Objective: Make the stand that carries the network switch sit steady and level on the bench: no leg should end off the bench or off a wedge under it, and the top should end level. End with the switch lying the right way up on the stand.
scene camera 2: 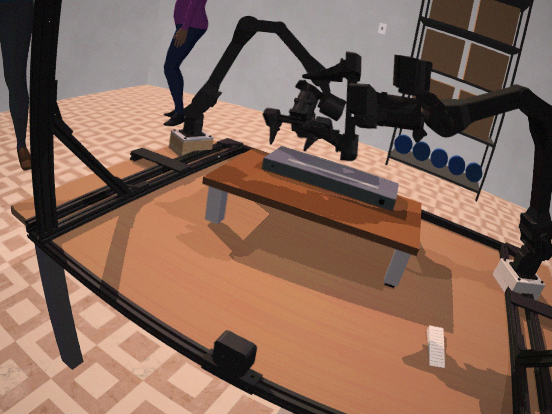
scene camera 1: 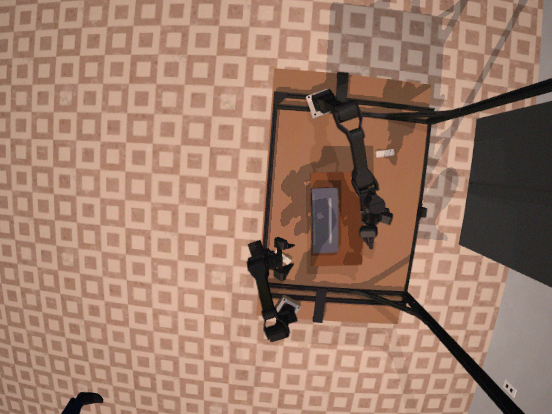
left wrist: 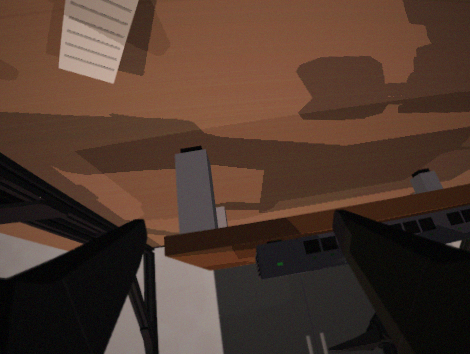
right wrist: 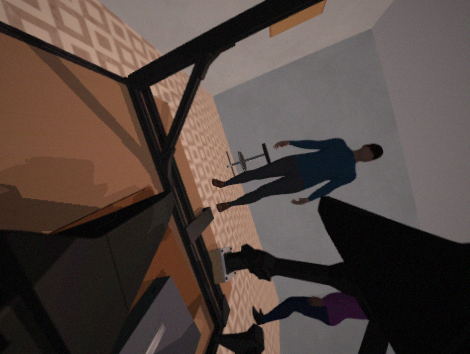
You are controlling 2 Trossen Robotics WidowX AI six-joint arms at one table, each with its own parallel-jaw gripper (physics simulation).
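Seen in the pictures: left gripper, between the fingertips: (scene camera 2: pixel 287 147) (scene camera 1: pixel 294 254) (left wrist: pixel 240 224); right gripper, between the fingertips: (scene camera 2: pixel 300 100) (scene camera 1: pixel 372 243) (right wrist: pixel 247 200); left arm's base, origin of its link: (scene camera 2: pixel 191 133) (scene camera 1: pixel 287 310) (right wrist: pixel 228 262); right arm's base, origin of its link: (scene camera 2: pixel 523 271) (scene camera 1: pixel 320 102).
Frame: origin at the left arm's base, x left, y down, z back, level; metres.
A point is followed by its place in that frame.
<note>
The stand's brown top (scene camera 1: pixel 350 252) @(x -0.089, y -0.044, z -0.413 m) (scene camera 2: pixel 240 175) @(x -0.092, y -0.044, z -0.404 m) is on grey legs (scene camera 2: pixel 216 205) @(x -0.144, y 0.010, z -0.412 m) (scene camera 2: pixel 398 268) @(x 0.051, y 0.011, z -0.726 m) (left wrist: pixel 194 190) @(x 0.036, y 0.010, z -0.293 m) with black feet; whether it is level and every foot touches the bench is unclear. The grey switch (scene camera 1: pixel 324 220) @(x 0.098, y -0.072, z -0.480 m) (scene camera 2: pixel 330 175) @(x 0.058, y -0.072, z -0.500 m) (left wrist: pixel 295 259) @(x 0.079, y -0.062, z -0.352 m) (right wrist: pixel 160 310) @(x 0.004, y -0.072, z -0.412 m) lies flat on it. A white ridged wedge (scene camera 2: pixel 436 346) @(x -0.014, y 0.050, z -0.890 m) (scene camera 1: pixel 385 153) @(x -0.013, y 0.051, z -0.889 m) lies on the bench. Another white wedge (left wrist: pixel 95 42) @(x 0.129, y 0.048, z -0.208 m) (scene camera 1: pixel 286 258) @(x 0.131, y 0.049, z -0.216 m) lies below my left gripper (scene camera 1: pixel 290 257) @(x 0.129, y -0.047, z -0.277 m) (scene camera 2: pixel 290 140) @(x 0.129, y -0.047, z -0.277 m) (left wrist: pixel 240 224) @(x 0.129, y -0.047, z -0.277 m), which is open and empty. My right gripper (scene camera 1: pixel 369 244) @(x -0.077, y -0.229, z -0.512 m) (right wrist: pixel 247 200) @(x -0.077, y -0.229, z -0.512 m) is open and empty, high beside the stand.
The bench (scene camera 1: pixel 400 190) @(x -0.174, y 0.057, z -0.781 m) (scene camera 2: pixel 190 280) @(x -0.271, y 0.057, z -0.554 m) is bordered by black rails (scene camera 1: pixel 270 175) (scene camera 2: pixel 125 300). A black box (scene camera 2: pixel 235 352) @(x -0.321, y 0.008, z -0.757 m) sits on the near rail in scene camera 2. Both arms reach in over the rails, and in scene camera 2 the grippers overlap in the picture above the switch.
</note>
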